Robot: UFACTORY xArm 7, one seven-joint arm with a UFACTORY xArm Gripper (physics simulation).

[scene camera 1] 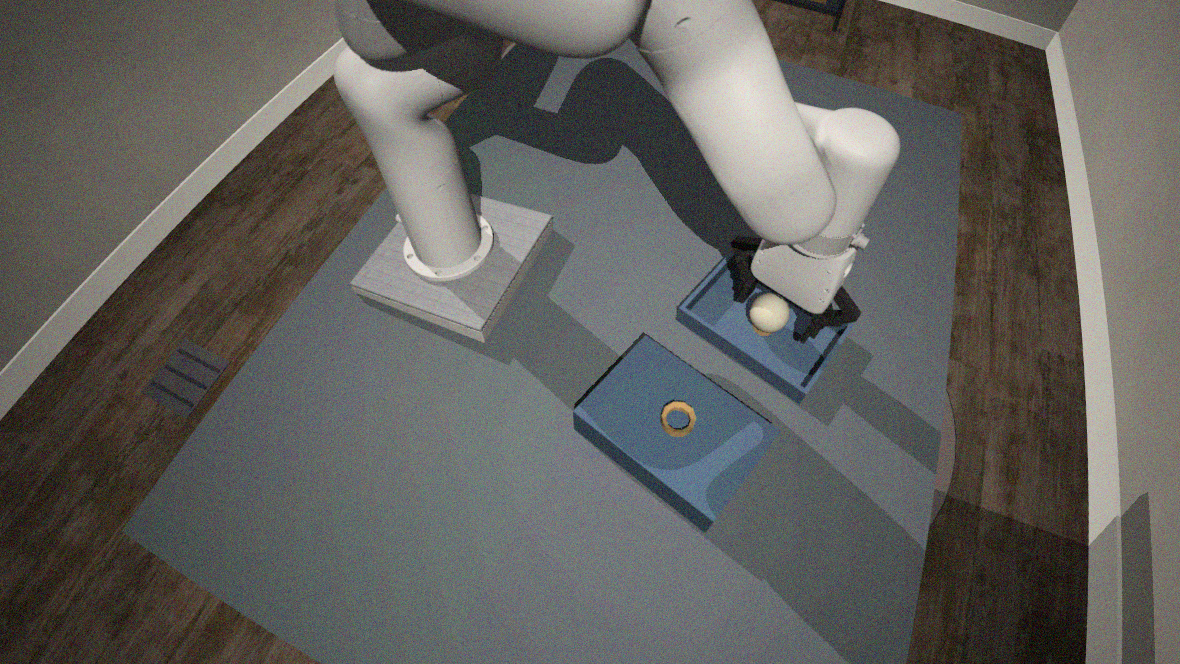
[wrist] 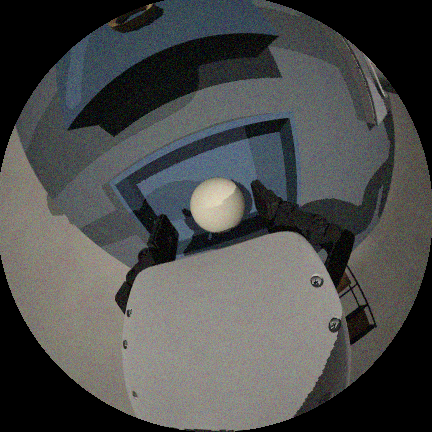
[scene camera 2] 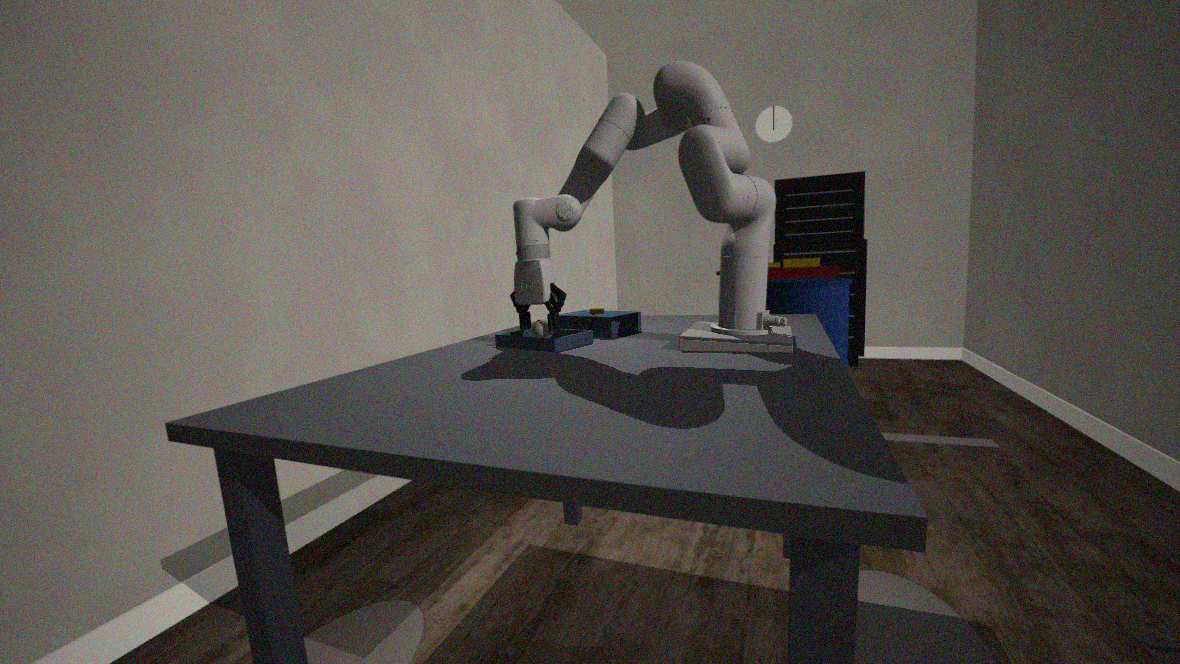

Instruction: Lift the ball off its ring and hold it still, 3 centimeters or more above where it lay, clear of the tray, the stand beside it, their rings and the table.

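Places are measured from the arm's base along level axes (x ahead, y left, z up), in metres.
Pixels of known places: gripper, between the fingertips: point(scene camera 1: 776, 315) point(wrist: 209, 209) point(scene camera 2: 539, 329); arm's base, origin of its link: point(scene camera 1: 449, 246) point(scene camera 2: 740, 330).
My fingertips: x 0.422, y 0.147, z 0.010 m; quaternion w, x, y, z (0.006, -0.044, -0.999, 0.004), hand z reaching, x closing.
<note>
For each thing: its middle in the pictures, then the offset to it from my fingertips. "pt": a spot on its surface instead. Level surfaces: height alone.
- cream ball, middle of its body: point(wrist: 217, 204) point(scene camera 1: 769, 312) point(scene camera 2: 543, 329) dz +0.001, dx -0.009, dy -0.002 m
- shallow blue tray, middle of its body: point(wrist: 215, 193) point(scene camera 1: 765, 322) point(scene camera 2: 543, 338) dz -0.021, dx -0.009, dy -0.002 m
- empty orange ring, a spot on its surface: point(scene camera 1: 666, 417) point(scene camera 2: 601, 313) pt dz +0.016, dx -0.041, dy -0.206 m
- grey table, height of its surface: dz -0.035 m
The cream ball point(scene camera 1: 769, 313) point(scene camera 2: 538, 328) point(wrist: 217, 205) rests inside the shallow blue tray point(scene camera 1: 740, 355) point(scene camera 2: 573, 340) point(wrist: 295, 160). Part of its orange ring point(scene camera 1: 763, 332) shows beneath it in scene camera 1. My gripper point(scene camera 1: 770, 317) point(scene camera 2: 539, 328) point(wrist: 209, 209) is open, pointing down, with its black fingers low over the tray on opposite sides of the ball. In the wrist view gaps show between the ball and both fingers, the wider one at the left finger. The blue stand point(scene camera 1: 627, 396) point(scene camera 2: 623, 324) point(wrist: 190, 20) beside the tray bears an empty orange ring point(scene camera 1: 666, 417) point(scene camera 2: 596, 311).
The tray and stand are on the grey table point(scene camera 1: 371, 462) point(scene camera 2: 495, 429), with a narrow gap between them. The tray's walls surround the ball and the fingertips. The arm's base plate point(scene camera 1: 511, 280) point(scene camera 2: 701, 340) is on the same table, apart from both.
</note>
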